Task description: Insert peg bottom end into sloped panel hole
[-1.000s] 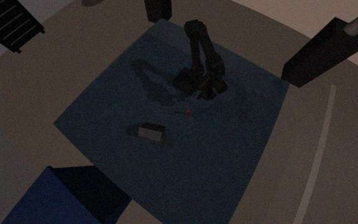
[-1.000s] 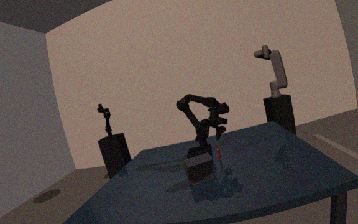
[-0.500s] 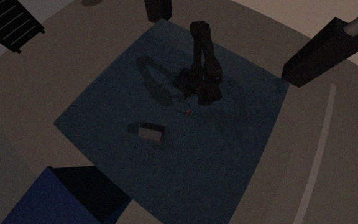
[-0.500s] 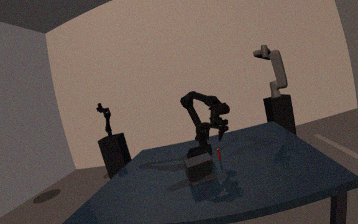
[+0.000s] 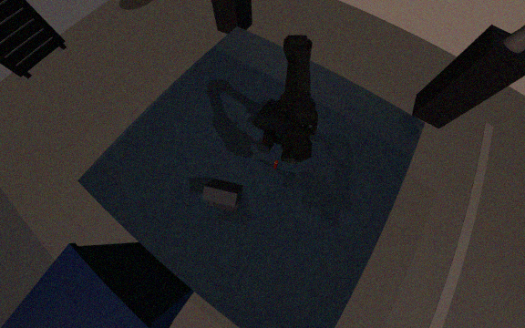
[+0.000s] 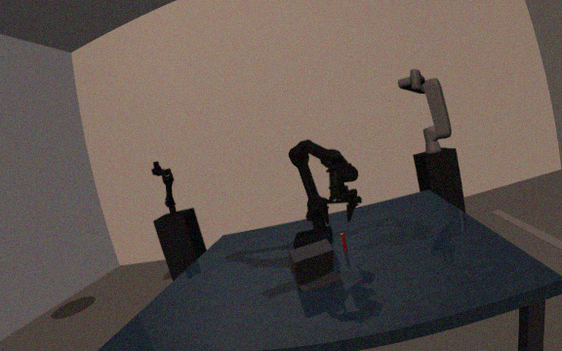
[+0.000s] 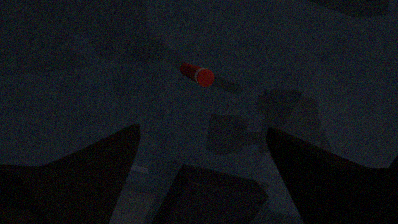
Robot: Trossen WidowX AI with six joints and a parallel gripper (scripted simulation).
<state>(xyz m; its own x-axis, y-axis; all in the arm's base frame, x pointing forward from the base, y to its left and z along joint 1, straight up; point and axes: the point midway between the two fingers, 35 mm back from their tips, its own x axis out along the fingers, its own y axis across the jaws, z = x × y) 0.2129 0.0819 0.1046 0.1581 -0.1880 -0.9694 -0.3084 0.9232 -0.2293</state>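
The peg is 5 cm below my gripper tip and 3 cm ahead of it. From my gripper tip the other things lie so: sloped panel: 25 cm ahead, 13 cm to the right, 4 cm below.
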